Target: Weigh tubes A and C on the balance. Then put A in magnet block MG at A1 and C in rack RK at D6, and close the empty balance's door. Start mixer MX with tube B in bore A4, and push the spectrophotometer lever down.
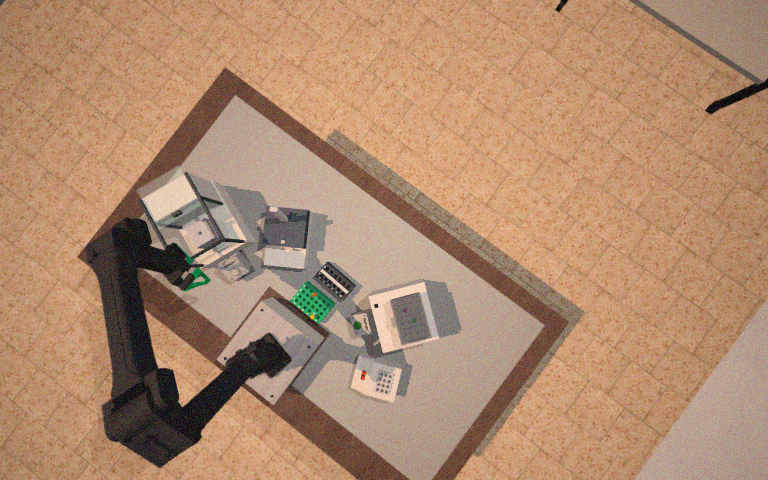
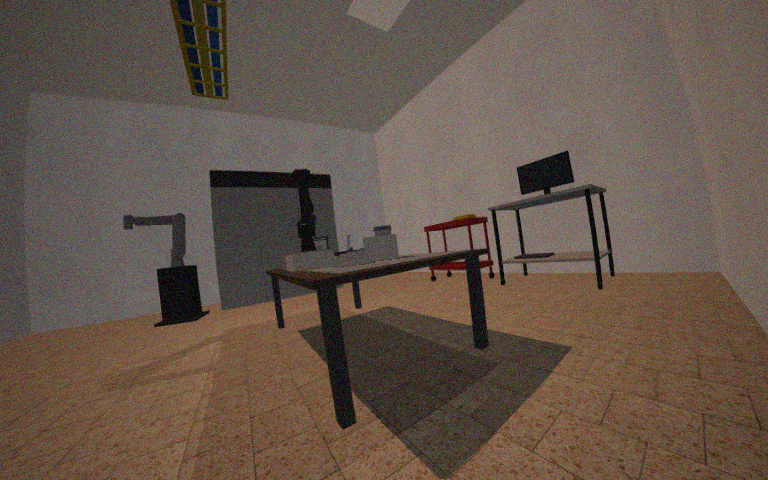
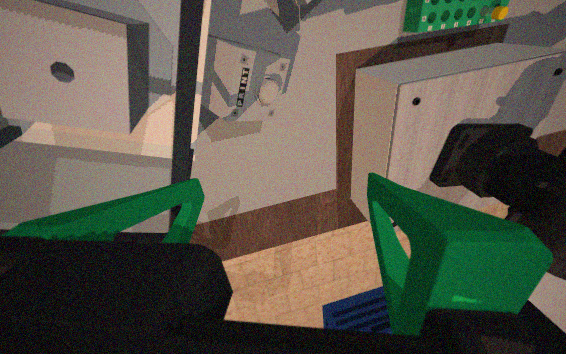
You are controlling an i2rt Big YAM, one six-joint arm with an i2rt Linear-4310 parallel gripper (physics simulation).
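Places are measured from the arm's base along level axes (x ahead, y down, z left), in metres.
Pixels of known places: gripper, fingertip midpoint: (image 1: 200,272) (image 3: 279,185); arm's base, origin of the base link: (image 1: 270,354) (image 2: 308,251) (image 3: 474,153).
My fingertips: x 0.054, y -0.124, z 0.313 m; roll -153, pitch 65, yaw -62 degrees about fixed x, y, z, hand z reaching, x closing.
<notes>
For each thing: its top centre in the pictures, then the offset to it from my fingertips. "*": a spot on its surface instead.
- glass-walled balance, surface spot: (image 1: 169,199) * dz +0.233, dx +0.061, dy +0.016 m
- pale block, surface spot: (image 3: 95,90) * dz +0.106, dx +0.031, dy +0.077 m
- PRINT box, surface spot: (image 3: 235,75) * dz +0.012, dx +0.032, dy +0.142 m
- green rack, middle of its top: (image 1: 312,302) dz -0.272, dx +0.136, dy +0.195 m
- orange-capped tube, middle of its top: (image 1: 313,295) dz -0.258, dx +0.163, dy +0.170 m
- yellow-capped tube, middle of its top: (image 3: 503,10) (image 1: 311,316) dz -0.306, dx +0.112, dy +0.170 m
- green round top, surface spot: (image 1: 357,325) * dz -0.430, dx +0.212, dy +0.154 m
- black rack, middle of its top: (image 1: 334,281) dz -0.268, dx +0.244, dy +0.177 m
- grey-white device, surface spot: (image 1: 284,258) * dz -0.095, dx +0.166, dy +0.180 m
- large white device, surface spot: (image 1: 380,325) * dz -0.472, dx +0.280, dy +0.090 m
- small box with a red switch, middle of its top: (image 1: 375,380) (image 2: 350,251) dz -0.605, dx +0.139, dy +0.155 m
My gripper (image 1: 191,266) (image 3: 279,185) is open with nothing between its green fingers. It hangs at the near corner of the glass-walled balance (image 1: 169,199), one finger close to its dark frame. Inside the balance is a pale block (image 3: 95,90) with an empty-looking hole. Whether its door is open is unclear. A PRINT box (image 1: 233,267) (image 3: 235,75) stands beside it. The green rack (image 1: 303,302) (image 3: 413,17) holds an orange-capped tube (image 1: 314,294) and a yellow-capped tube (image 1: 312,316) (image 3: 500,12). A green round top (image 1: 357,325) shows on a small pale device. Tube letters are unreadable.
A black rack (image 1: 334,281) adjoins the green rack. A grey-white device (image 1: 284,258) stands right of the balance. A large white device (image 1: 380,325) and a small box with a red switch (image 1: 376,379) stand farther right. The arm's base plate (image 1: 254,322) is at the near edge.
</notes>
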